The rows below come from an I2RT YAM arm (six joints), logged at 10 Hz.
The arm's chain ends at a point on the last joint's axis. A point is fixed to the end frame.
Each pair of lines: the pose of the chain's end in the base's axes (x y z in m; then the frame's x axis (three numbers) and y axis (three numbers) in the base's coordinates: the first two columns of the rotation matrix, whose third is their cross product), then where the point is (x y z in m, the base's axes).
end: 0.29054 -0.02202 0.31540 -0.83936 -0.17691 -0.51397 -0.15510 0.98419 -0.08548
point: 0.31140 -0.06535 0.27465
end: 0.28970 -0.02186 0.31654 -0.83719 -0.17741 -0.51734 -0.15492 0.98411 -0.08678
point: 0.31074 -0.06522 0.27591
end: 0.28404 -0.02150 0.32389 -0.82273 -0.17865 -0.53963 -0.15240 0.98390 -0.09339
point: 0.30618 -0.06496 0.28396
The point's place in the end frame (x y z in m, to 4 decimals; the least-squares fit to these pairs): 0.0111 -0.0424 0.0453
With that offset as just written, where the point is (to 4 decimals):
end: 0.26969 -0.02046 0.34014 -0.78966 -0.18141 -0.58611 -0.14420 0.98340 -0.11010
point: 0.2941 -0.0643 0.3019
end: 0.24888 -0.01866 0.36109 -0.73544 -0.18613 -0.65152 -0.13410 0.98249 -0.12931
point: 0.2765 -0.0627 0.3255
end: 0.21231 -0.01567 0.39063 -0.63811 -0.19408 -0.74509 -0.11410 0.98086 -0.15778
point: 0.2446 -0.0601 0.3597
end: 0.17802 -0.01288 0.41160 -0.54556 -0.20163 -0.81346 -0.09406 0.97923 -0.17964
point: 0.2137 -0.0576 0.3851
